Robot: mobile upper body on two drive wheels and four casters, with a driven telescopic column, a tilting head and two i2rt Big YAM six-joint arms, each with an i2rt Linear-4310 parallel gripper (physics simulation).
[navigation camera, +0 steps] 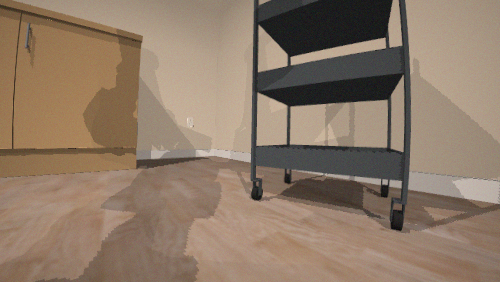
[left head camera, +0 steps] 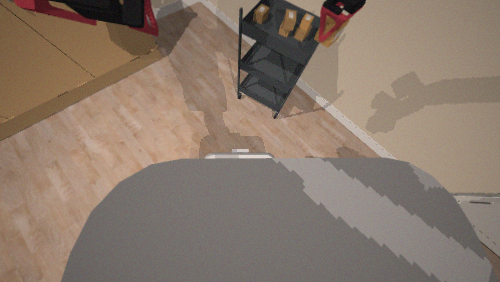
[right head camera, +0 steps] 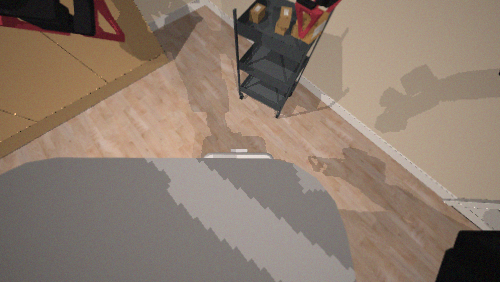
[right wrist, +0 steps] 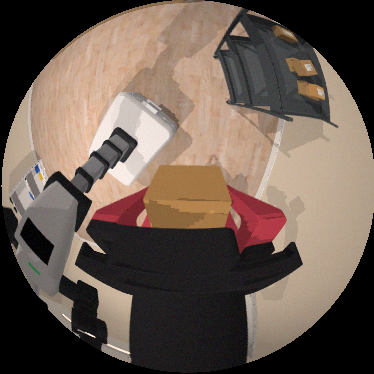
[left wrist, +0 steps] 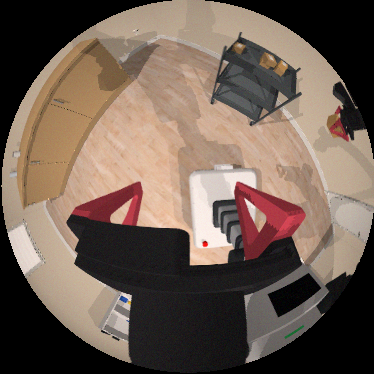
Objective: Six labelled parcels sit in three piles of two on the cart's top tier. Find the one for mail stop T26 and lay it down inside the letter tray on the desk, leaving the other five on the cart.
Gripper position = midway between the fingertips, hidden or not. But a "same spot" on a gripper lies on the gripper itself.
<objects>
my left gripper: left head camera; right head camera; left wrist 187,186; not seen in the navigation camera view (out of frame); not seen in the right wrist view (out of frame)
same spot on my left gripper: (left head camera: 137,22) = (right head camera: 87,30)
</objects>
